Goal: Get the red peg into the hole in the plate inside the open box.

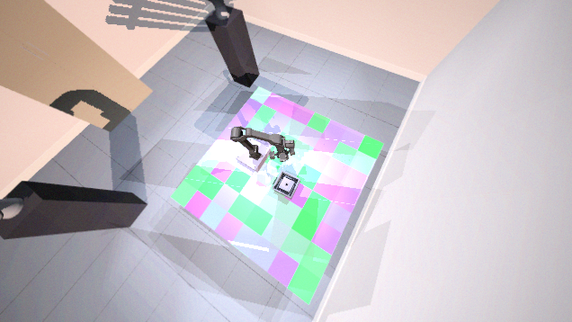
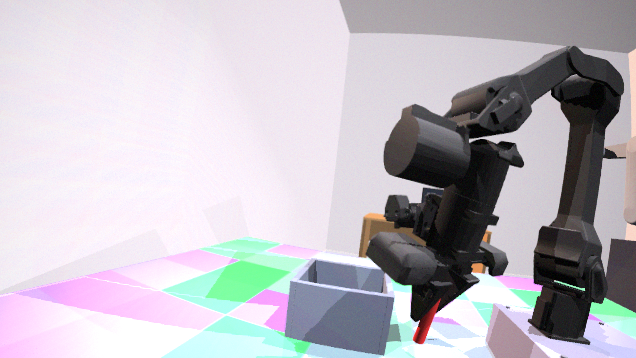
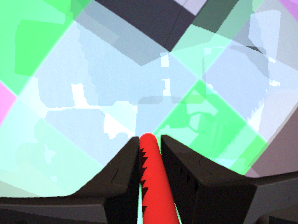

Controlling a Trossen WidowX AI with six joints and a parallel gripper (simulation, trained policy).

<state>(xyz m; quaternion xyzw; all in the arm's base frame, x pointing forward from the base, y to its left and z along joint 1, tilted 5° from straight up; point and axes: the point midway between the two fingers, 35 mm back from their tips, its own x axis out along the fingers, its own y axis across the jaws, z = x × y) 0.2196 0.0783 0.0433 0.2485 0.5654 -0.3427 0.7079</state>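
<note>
Right now the plate is 16 cm to the right of my gripper tip, 11 cm ahead of it and 6 cm below it. Round my gripper tip: red peg: 1 cm to the left, 1 cm behind, 1 cm above; grey box: 16 cm to the right, 11 cm ahead, 8 cm below.
</note>
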